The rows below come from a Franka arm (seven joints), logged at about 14 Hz.
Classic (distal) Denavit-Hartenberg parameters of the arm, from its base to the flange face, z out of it. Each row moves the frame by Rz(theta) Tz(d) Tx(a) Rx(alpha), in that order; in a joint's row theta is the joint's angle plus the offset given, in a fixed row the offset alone. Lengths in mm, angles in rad.
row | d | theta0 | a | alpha
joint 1 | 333 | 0 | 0 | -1.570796
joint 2 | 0 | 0 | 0 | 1.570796
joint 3 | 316 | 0 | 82.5 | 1.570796
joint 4 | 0 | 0 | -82.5 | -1.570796
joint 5 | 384 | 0 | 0 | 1.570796
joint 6 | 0 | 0 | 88 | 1.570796
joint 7 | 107 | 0 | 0 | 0
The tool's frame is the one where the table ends.
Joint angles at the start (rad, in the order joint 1, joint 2, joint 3, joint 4, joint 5, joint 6, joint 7): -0.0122, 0.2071, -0.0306, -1.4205, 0.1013, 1.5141, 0.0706
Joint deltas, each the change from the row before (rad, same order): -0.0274, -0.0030, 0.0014, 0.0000, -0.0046, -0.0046, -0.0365; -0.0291, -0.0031, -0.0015, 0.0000, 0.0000, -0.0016, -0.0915; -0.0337, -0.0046, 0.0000, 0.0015, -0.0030, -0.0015, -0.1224; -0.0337, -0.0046, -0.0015, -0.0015, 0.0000, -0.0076, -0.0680; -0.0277, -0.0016, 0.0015, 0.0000, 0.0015, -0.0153, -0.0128; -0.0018, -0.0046, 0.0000, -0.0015, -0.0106, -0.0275, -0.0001; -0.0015, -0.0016, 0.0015, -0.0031, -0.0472, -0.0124, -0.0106; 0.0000, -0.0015, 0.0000, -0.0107, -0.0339, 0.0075, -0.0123
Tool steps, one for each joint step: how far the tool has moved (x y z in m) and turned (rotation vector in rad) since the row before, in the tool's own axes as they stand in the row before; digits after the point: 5 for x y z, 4 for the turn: -0.00023, 0.01624, -0.00284, -0.0012, 0.0009, -0.0108; -0.00051, 0.01829, -0.00332, 0.0032, 0.0043, -0.0615; -0.00280, 0.02026, -0.00505, -0.0001, 0.0076, -0.0894; -0.00601, 0.02019, -0.00313, 0.0039, -0.0006, -0.0334; -0.00587, 0.01455, -0.00097, 0.0077, -0.0098, 0.0128; -0.00482, 0.00095, 0.00038, -0.0036, -0.0261, 0.0025; -0.00322, 0.00501, 0.00149, -0.0412, -0.0256, -0.0048; -0.00060, 0.00411, 0.00336, -0.0318, -0.0108, -0.0079
